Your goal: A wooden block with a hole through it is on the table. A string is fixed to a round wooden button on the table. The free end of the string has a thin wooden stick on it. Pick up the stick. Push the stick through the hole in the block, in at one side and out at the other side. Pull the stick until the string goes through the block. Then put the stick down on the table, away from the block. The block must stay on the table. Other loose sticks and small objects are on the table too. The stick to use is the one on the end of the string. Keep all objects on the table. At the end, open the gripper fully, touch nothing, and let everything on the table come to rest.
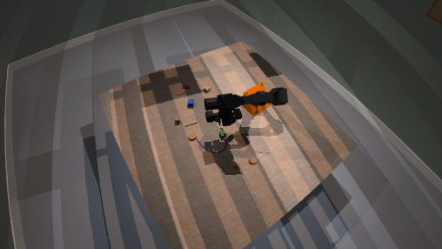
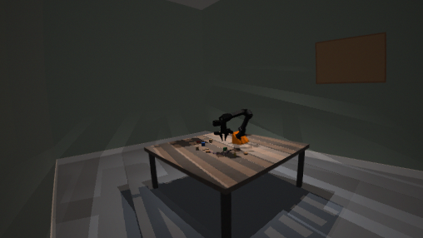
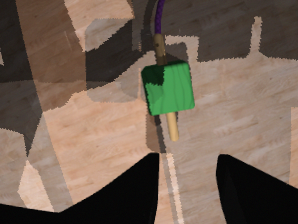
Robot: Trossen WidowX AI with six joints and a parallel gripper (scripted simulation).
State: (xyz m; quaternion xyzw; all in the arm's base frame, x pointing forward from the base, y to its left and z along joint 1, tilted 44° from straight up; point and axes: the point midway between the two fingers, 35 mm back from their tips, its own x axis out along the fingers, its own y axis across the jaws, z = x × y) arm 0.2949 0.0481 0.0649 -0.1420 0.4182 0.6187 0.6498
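Right now my gripper tip is 2 cm to the right of the green wooden block and 8 cm above it. Round my gripper tip: thin wooden stick: 3 cm to the left, 8 cm below; round wooden button: 16 cm ahead, 6 cm to the right, 9 cm below; cylinder: 18 cm ahead, 20 cm to the right, 8 cm below.
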